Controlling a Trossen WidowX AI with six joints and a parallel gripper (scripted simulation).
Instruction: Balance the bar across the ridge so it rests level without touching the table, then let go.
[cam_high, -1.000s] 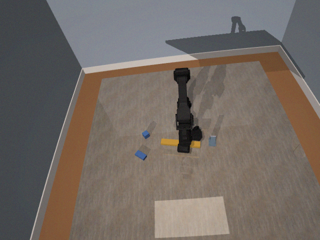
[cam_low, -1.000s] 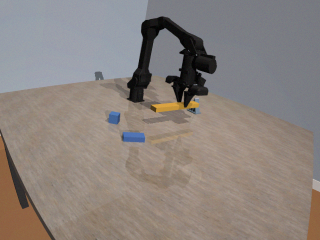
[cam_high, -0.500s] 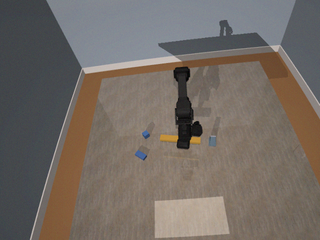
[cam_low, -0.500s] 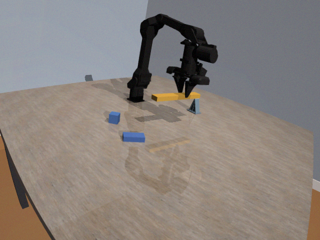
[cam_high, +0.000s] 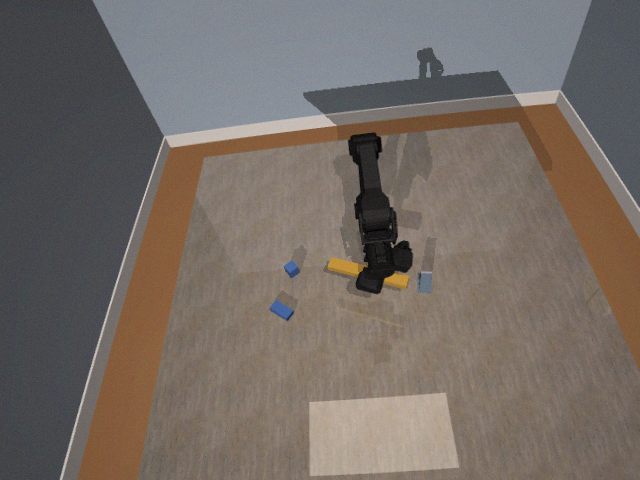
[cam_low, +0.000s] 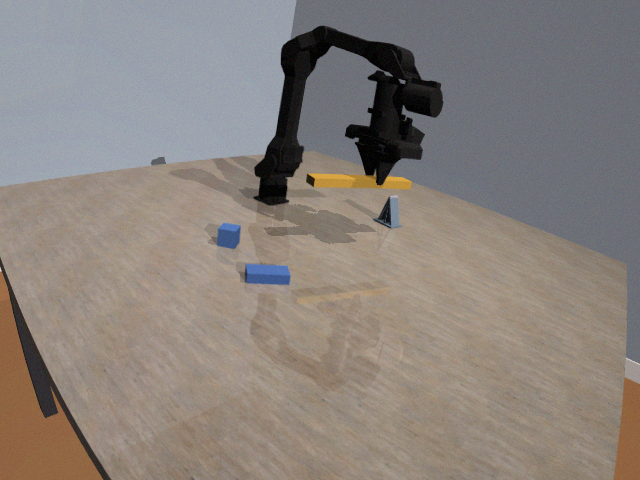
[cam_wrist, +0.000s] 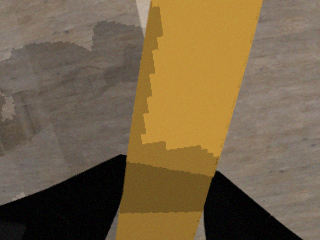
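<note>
Right now the yellow bar is 3 cm to the right of my gripper tip and 1 cm behind it. The rest, counted from my gripper tip: blue cube: 26 cm to the right, 11 cm behind, 10 cm below; then flat blue block: 29 cm to the right, 11 cm below, 2 cm ahead.
</note>
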